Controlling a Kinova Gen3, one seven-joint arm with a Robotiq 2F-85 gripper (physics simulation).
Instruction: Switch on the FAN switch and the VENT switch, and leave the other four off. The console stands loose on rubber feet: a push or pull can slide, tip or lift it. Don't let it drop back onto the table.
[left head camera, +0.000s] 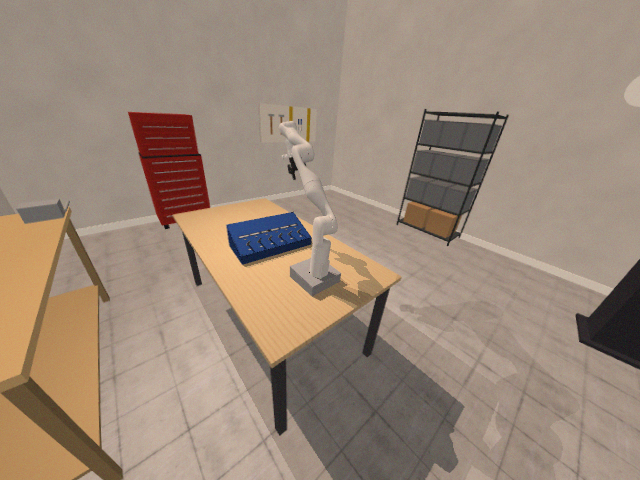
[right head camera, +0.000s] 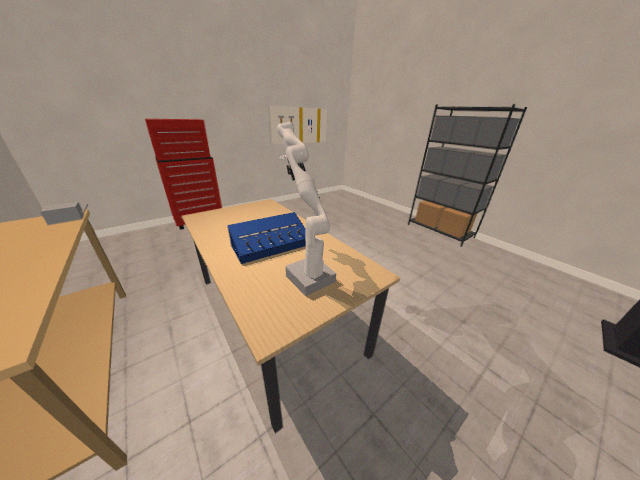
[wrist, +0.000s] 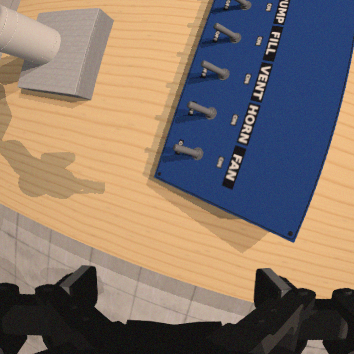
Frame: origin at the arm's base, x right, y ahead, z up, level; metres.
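Seen in the pictures: gripper, fingertip midpoint: (left head camera: 299, 179) (wrist: 175, 286); arm's base, link origin: (left head camera: 317, 272) (right head camera: 312, 272) (wrist: 46, 46).
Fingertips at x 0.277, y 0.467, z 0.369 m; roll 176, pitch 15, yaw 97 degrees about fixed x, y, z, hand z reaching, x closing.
Offsets run from my fingertips to a thing's top centre. "*": to the spot under its first point. Level surfaces: height alone.
The blue console (left head camera: 266, 224) (right head camera: 263, 223) (wrist: 300, 100) sits flat on the table. In the wrist view the FAN switch @(dz -0.307, dx -0.069, dy -0.085 m) (wrist: 189, 151) is nearest its end, then the HORN switch @(dz -0.307, dx -0.140, dy -0.071 m) (wrist: 203, 110), the VENT switch @(dz -0.307, dx -0.210, dy -0.058 m) (wrist: 216, 70), the FILL switch @(dz -0.307, dx -0.281, dy -0.044 m) (wrist: 228, 33) and the PUMP switch @(* dz -0.339, dx -0.345, dy -0.021 m) (wrist: 241, 4). These levers all tilt toward their OFF marks. The sixth switch's label does not show in the wrist view. My gripper (left head camera: 293, 174) (right head camera: 291, 174) (wrist: 175, 286) is open and empty, high above the table and apart from the console, beyond its FAN end in the wrist view.
The arm's grey base block (left head camera: 314, 279) (right head camera: 310, 279) (wrist: 75, 55) stands on the table @(dz -0.434 m) (left head camera: 258, 304) (right head camera: 253, 304) (wrist: 125, 200) in front of the console. A wooden workbench (left head camera: 25, 258) (right head camera: 36, 258) is at the left. A red tool cabinet (left head camera: 178, 180) (right head camera: 188, 180) and a shelf rack (left head camera: 464, 113) (right head camera: 480, 108) stand behind.
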